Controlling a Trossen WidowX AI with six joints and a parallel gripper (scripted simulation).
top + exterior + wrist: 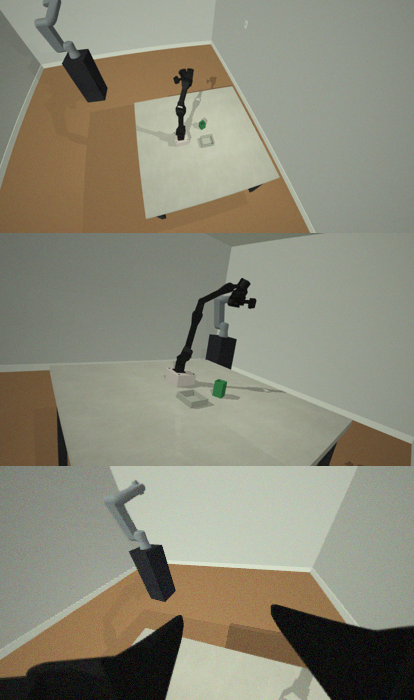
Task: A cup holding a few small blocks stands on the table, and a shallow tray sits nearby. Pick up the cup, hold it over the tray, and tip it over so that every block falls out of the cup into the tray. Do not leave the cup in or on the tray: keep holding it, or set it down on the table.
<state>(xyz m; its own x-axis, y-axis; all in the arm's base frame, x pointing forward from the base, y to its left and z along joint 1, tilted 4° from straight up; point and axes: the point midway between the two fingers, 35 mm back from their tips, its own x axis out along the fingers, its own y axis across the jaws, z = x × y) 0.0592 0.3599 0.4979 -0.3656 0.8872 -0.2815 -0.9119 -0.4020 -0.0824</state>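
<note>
The purple block is 490 mm below my gripper tip, 280 mm to the right of it and 200 mm ahead of it. Also, from my gripper tip: green block 520 mm below, 280 mm to the right, 200 mm ahead; green cup 510 mm below, 280 mm to the right, 190 mm ahead; orange block 510 mm below, 290 mm to the right, 190 mm ahead.
</note>
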